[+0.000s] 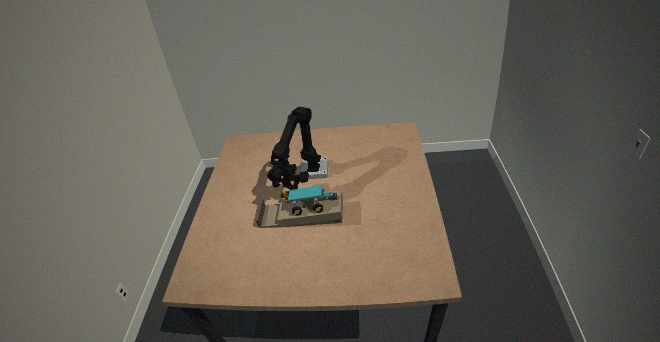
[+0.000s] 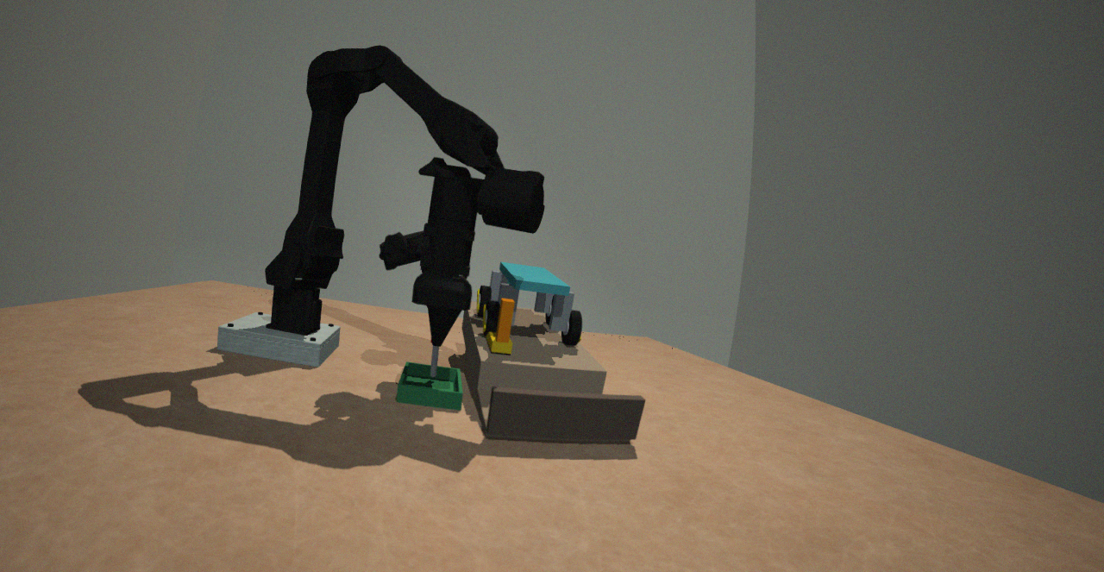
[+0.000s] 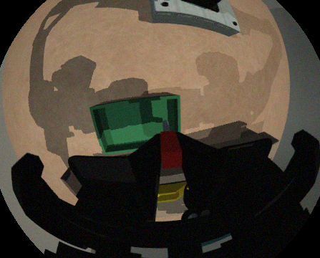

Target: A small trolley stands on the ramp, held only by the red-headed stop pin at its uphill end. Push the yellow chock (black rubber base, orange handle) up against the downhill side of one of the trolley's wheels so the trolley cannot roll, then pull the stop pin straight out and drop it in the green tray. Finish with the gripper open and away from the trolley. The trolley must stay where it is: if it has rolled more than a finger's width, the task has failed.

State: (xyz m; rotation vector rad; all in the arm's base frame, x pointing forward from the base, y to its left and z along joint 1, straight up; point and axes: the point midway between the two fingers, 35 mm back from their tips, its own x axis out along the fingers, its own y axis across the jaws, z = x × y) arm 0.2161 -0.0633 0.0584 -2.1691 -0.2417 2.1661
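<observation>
My gripper tip is right at the red-headed stop pin. Round my gripper tip: green tray: 60 mm below, 30 mm to the right; yellow chock: 80 mm ahead, 30 mm above, 10 mm to the right; brown ramp: 120 mm ahead, 100 mm to the left, 10 mm below.
</observation>
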